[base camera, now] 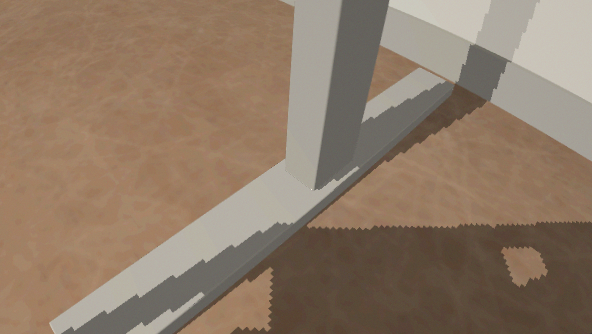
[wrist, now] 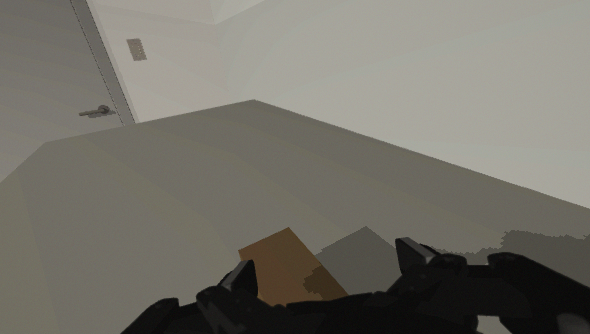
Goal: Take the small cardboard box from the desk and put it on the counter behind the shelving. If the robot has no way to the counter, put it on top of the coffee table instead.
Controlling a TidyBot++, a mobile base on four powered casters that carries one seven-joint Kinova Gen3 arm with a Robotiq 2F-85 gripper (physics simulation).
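Places are measured from the arm's base along level axes (x right, y ahead, z up), in metres.
Where they show: gripper, fingertip midpoint: (wrist: 325,265).
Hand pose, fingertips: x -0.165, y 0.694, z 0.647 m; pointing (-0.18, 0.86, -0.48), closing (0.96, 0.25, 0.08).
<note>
After its pixels a point has its place.
The small cardboard box (wrist: 280,265) {x -0.205, y 0.718, z 0.613 m} sits on the grey desk top (wrist: 165,190) {x -0.484, y 0.897, z 0.553 m} in the wrist view, low and near the middle. Its lower part is hidden behind the gripper. My gripper (wrist: 325,265) {x -0.165, y 0.694, z 0.647 m} is open, with nothing held. The box shows between the two fingertips, nearer the left one; how far it lies from them in depth I cannot tell. In the base camera view a grey desk leg (base camera: 312,100) {x 0.048, y 0.387, z -0.246 m} stands on a long flat foot (base camera: 240,205). The counter, the shelving and the coffee table do not show in either view.
A pale wall (wrist: 400,75) {x -0.067, y 1.181, z 0.684 m} (base camera: 560,40) {x 0.482, y 0.591, z -0.236 m} runs along the desk's far side. A grey door (wrist: 45,65) {x -1.743, y 1.629, z 0.791 m} with a handle (wrist: 97,112) {x -1.613, y 1.682, z 0.523 m} is at the upper left in the wrist view. The desk foot crosses the brown floor (base camera: 125,100) {x -0.248, y 0.591, z -0.397 m} diagonally, its far end close to the wall.
</note>
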